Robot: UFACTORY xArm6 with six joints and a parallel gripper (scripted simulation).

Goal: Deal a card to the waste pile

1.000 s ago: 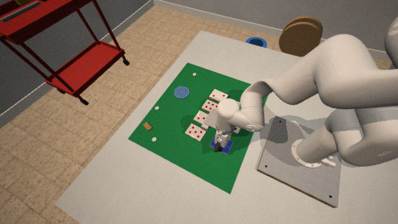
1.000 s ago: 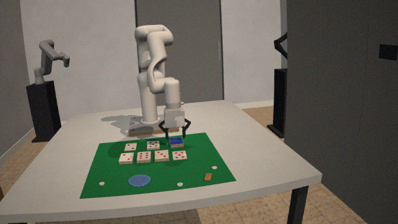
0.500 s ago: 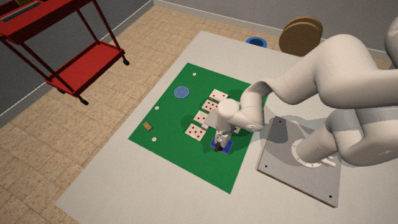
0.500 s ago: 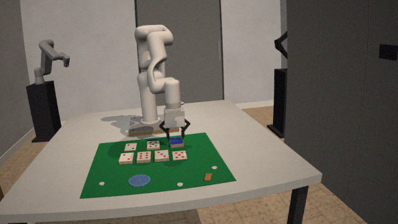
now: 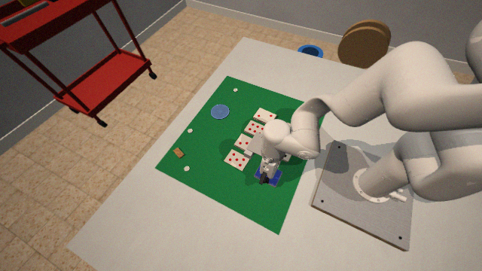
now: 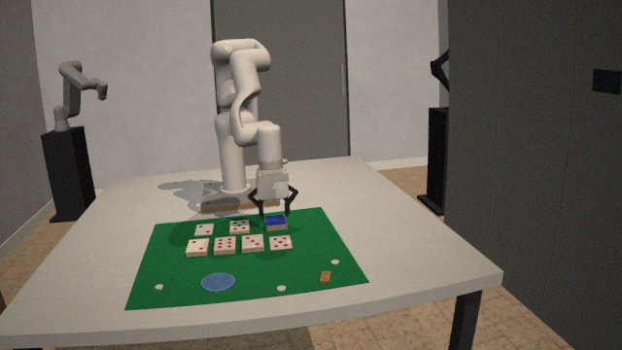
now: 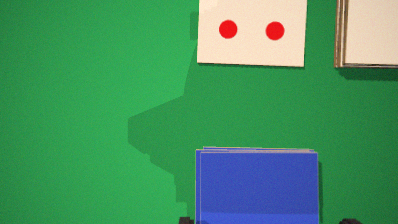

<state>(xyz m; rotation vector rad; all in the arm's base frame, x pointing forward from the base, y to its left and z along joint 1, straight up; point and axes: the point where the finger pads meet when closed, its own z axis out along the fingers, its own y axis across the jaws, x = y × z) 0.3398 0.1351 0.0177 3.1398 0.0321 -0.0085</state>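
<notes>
The card lies 240 mm to the right of my hand, 40 mm below it and 10 mm behind it. The rest, counted from my hand: green mat: 160 mm ahead, 110 mm to the right, 60 mm below; then wooden block: 370 mm ahead, 100 mm to the left, 40 mm below.
</notes>
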